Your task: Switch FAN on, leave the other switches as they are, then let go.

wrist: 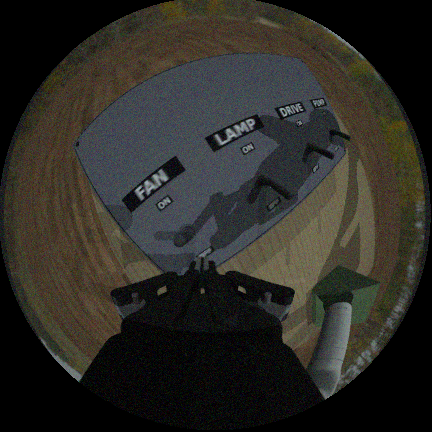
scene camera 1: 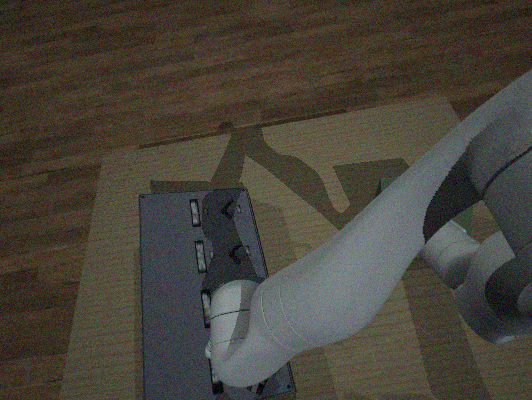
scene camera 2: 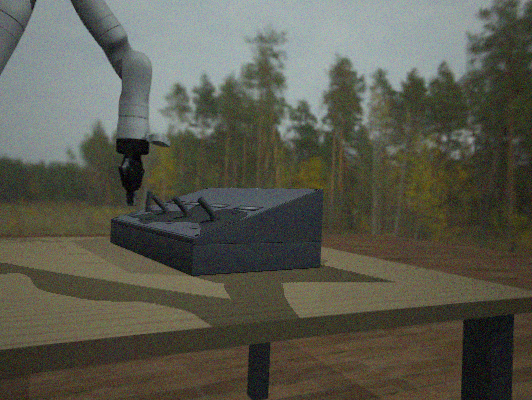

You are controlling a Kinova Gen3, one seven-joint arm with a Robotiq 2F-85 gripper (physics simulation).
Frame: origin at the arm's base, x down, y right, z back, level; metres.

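Seen in the pictures: gripper, between the fingertips: [wrist: 202, 263] [scene camera 2: 131, 206]; arm's base, origin of its link: [wrist: 337, 310].
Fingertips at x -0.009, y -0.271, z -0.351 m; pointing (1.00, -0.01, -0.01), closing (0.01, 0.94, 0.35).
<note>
Pixels of each thing's top centre, then the offset from my fingertips to it. "spot": a spot on its surface instead. Level surfaces: height alone.
- FAN label, centre of its top: [wrist: 149, 183] [scene camera 1: 214, 369] dx -0.017, dy -0.019, dz -0.108 m
- FAN lever, centre of its top: [wrist: 179, 242] dx -0.039, dy -0.004, dz -0.040 m
- LAMP lever, centre of its top: [wrist: 285, 183] [scene camera 2: 160, 194] dx -0.030, dy +0.116, dz -0.054 m
- DRIVE lever, centre of its top: [wrist: 329, 146] [scene camera 2: 181, 195] dx -0.030, dy +0.233, dz -0.081 m
- PUMP lever, centre of its top: [scene camera 2: 207, 197] [wrist: 346, 130] dx -0.030, dy +0.350, dz -0.108 m
- FAN OFF label, a spot on its surface: [wrist: 205, 252] spot: dx +0.023, dy +0.005, dz -0.005 m
- light wooden table, height of its surface: dx +0.095 m
The blue-grey console [scene camera 1: 170, 300] [scene camera 2: 260, 255] [wrist: 210, 95] lies on the table. In the wrist view the FAN label [wrist: 153, 184] is nearest my gripper. The FAN lever [wrist: 184, 235] stands below it, blending with shadow; its tilt is hard to tell. The LAMP lever [wrist: 277, 187], DRIVE lever [wrist: 322, 151] and PUMP lever [wrist: 341, 134] lean toward their OFF side. My gripper [scene camera 2: 130, 201] [wrist: 202, 263] is shut and empty. Its tips appear beside the FAN OFF label [wrist: 205, 252], on the front side of the FAN lever, with no visible contact. In scene camera 1 the arm hides the gripper.
The light wooden table [scene camera 1: 115, 200] [scene camera 2: 400, 295] bears the console. A green block [wrist: 367, 300] [scene camera 1: 462, 220] stands at the arm's base. The arm [scene camera 1: 340, 270] [scene camera 2: 135, 95] reaches over the FAN end of the console. Its shadow falls across the levers.
</note>
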